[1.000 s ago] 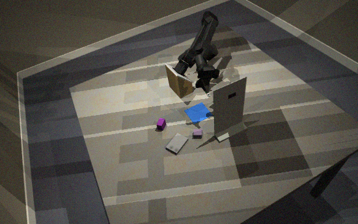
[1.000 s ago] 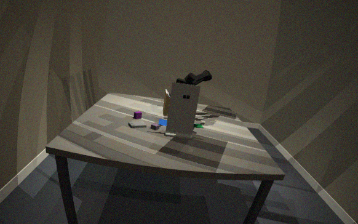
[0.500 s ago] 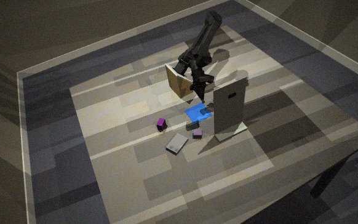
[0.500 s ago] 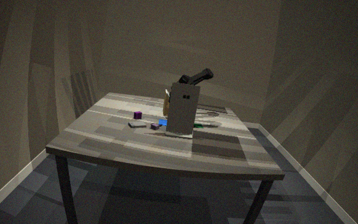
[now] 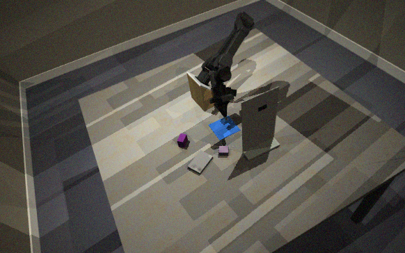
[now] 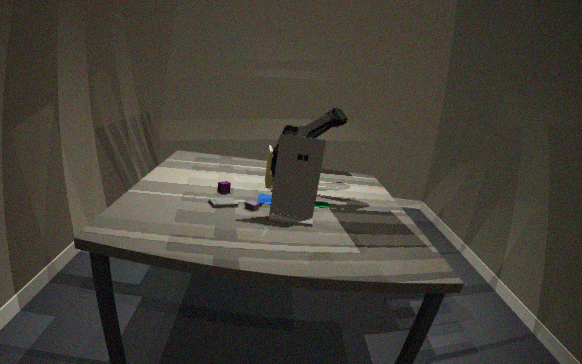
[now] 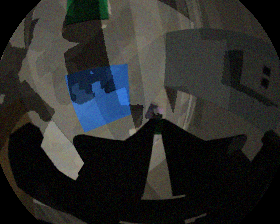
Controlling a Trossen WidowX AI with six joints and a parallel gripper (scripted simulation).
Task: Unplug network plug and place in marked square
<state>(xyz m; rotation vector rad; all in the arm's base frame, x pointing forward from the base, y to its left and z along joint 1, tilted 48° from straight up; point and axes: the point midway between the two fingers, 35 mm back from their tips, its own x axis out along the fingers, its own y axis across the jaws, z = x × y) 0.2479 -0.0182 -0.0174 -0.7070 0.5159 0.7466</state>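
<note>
My gripper tip is 110 mm above the blue marked square, 30 mm past it and 10 mm to the right of it. Also, from my gripper tip: network plug: right at my gripper tip; grey upright panel: 170 mm ahead, 80 mm to the left, 40 mm above; flat grey plate: 200 mm to the right, 110 mm below, 80 mm ahead.
</note>
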